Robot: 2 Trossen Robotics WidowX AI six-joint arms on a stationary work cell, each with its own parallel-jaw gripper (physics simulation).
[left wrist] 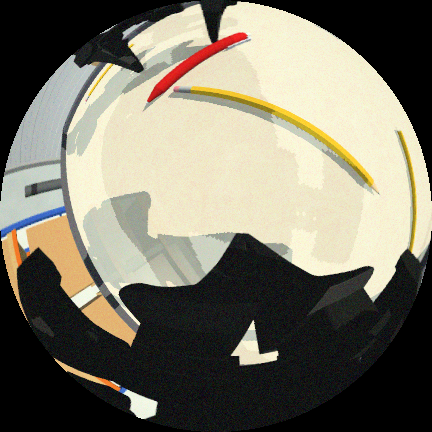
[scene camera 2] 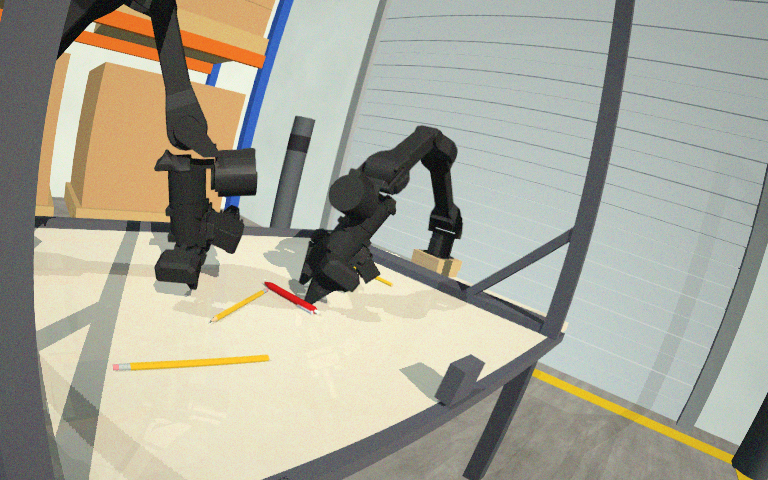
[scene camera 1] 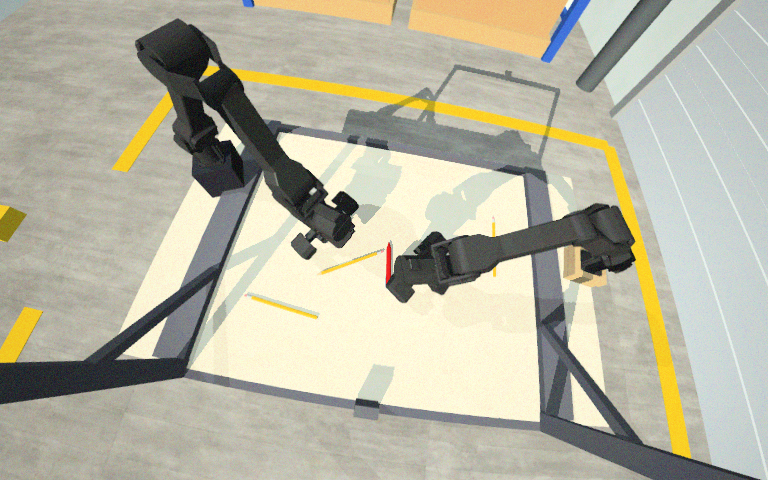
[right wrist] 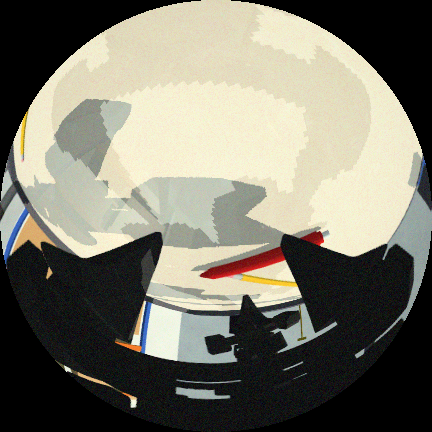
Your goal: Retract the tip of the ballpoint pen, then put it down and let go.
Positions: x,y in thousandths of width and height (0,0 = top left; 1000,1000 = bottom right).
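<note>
A short yellow pencil (left wrist: 561,228) rests on the table. The scene also has a tan block (scene camera 2: 584,557), a dark frame (scene camera 1: 232,701) and a red ballpoint pen (right wrist: 635,591), and the left wrist view shows the red ballpoint pen (left wrist: 545,91) too. The left gripper (scene camera 2: 252,601) can be seen in other views as well: the left gripper (scene camera 1: 438,491), the left gripper (left wrist: 557,552) and the left gripper (right wrist: 566,682). Likewise the right gripper (scene camera 2: 395,611) is visible elsewhere: the right gripper (scene camera 1: 525,551), the right gripper (left wrist: 402,128) and the right gripper (right wrist: 520,557).
</note>
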